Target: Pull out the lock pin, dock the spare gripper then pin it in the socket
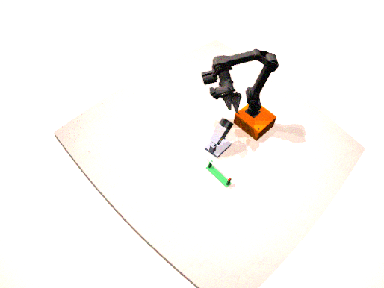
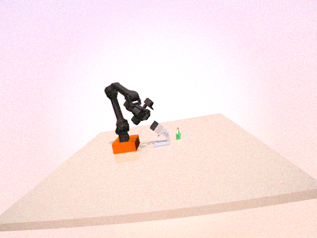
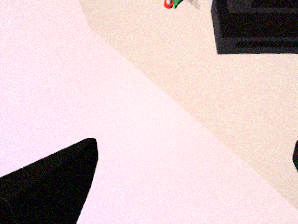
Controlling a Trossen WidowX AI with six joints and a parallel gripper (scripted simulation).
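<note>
Right now my gripper tip is 200 mm above the green cradle, 170 mm short of it and 100 mm to the right of it. From my gripper tip the other things lie so: pale grey mount: 170 mm below, 70 mm ahead, 10 mm to the right; spare gripper: 110 mm below, 40 mm ahead, 10 mm to the right.
</note>
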